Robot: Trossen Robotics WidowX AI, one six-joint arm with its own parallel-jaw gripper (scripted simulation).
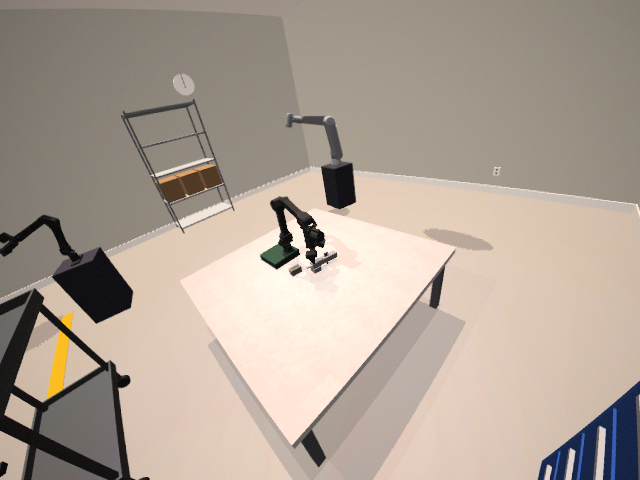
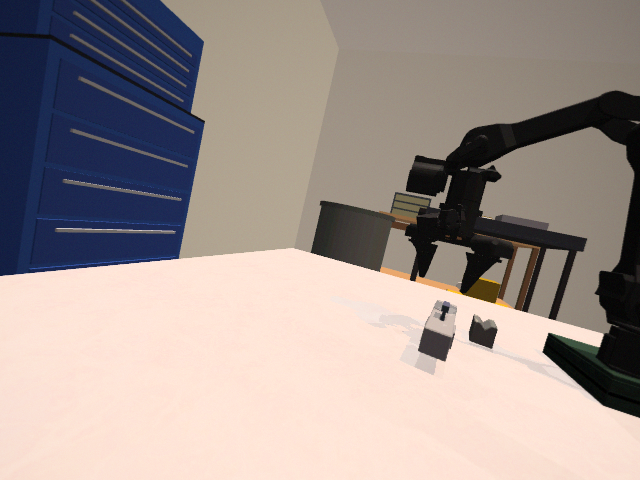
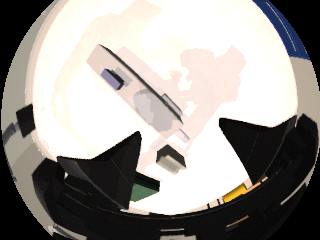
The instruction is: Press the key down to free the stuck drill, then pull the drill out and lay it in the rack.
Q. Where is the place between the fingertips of my gripper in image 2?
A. At 440,284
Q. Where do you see a grey holder block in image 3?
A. At 159,111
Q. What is my gripper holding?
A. Nothing.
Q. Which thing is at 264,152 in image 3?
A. My gripper.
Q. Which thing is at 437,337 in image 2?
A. A grey holder block.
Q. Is my gripper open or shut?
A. Open.
